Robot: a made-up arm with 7 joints.
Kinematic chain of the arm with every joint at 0, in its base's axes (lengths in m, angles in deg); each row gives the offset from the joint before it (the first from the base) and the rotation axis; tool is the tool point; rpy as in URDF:
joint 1: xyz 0.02 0.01 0.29 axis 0 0.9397 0.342
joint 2: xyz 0.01 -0.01 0 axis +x
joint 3: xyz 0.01 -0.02 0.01 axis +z
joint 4: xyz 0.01 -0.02 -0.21 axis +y
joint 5: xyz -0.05 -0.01 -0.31 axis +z
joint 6: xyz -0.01 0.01 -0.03 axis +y
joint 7: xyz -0.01 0 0.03 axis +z
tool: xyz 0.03 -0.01 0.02 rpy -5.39 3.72 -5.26
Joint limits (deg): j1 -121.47..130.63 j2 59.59..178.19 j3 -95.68..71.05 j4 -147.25..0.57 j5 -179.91..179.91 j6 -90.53..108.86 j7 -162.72..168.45
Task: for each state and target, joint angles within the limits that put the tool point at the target. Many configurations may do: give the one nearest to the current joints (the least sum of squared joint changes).
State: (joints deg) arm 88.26 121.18 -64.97 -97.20 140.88 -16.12 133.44
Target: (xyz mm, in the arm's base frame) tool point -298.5 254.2 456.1
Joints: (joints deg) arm 103.05 111.02 -76.28 -80.62 135.46 -22.18 133.62
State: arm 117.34 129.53 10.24 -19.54 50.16 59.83 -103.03
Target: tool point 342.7 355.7 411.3
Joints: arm 89.84 155.81 7.15 0.57 52.17 59.69 -104.99
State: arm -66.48 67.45 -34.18 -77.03 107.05 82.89 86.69
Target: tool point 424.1 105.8 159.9
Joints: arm -38.21 80.46 -53.15 -101.53 105.92 69.98 93.51
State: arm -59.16 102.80 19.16 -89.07 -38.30 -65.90 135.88
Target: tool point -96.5 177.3 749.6
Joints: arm -67.31 124.92 25.97 -74.39 -33.45 -76.82 142.60
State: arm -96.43 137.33 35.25 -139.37 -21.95 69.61 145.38
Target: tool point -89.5 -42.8 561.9
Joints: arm -91.00 125.88 23.34 -117.83 -21.74 65.12 148.63
